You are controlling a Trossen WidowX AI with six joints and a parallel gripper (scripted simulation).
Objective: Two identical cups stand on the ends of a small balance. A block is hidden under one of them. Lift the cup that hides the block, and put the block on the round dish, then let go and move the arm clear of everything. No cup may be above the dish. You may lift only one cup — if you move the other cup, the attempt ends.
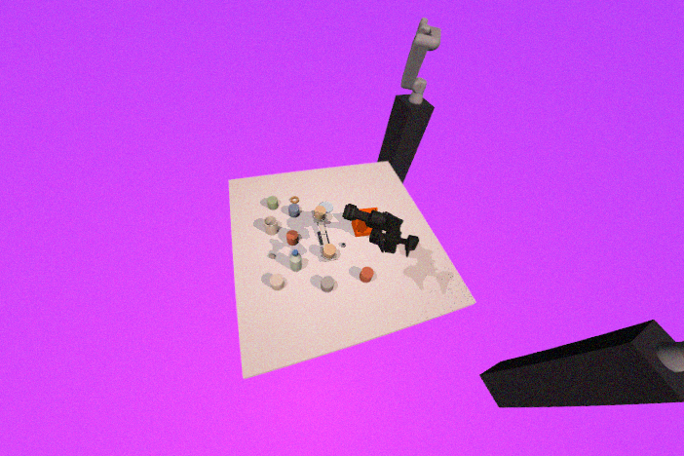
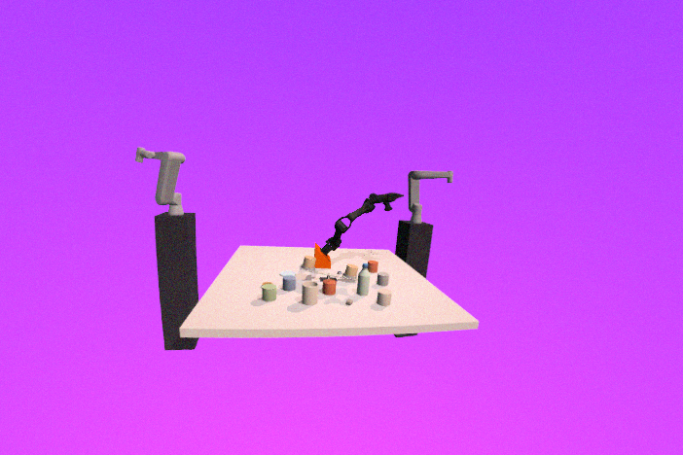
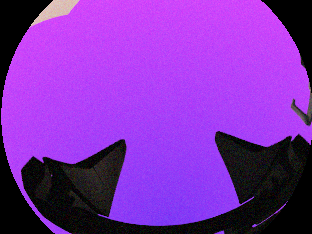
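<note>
Now: gripper tip 10 cm short of the tan cup, 33 cm to the left of it and 47 cm above it. Also, from my gripper tip: grey balance: 8 cm ahead, 48 cm to the right, 49 cm below; grey cup: 18 cm ahead, 16 cm to the right, 49 cm below; green bottle: 29 cm ahead, 34 cm to the right, 42 cm below.
</note>
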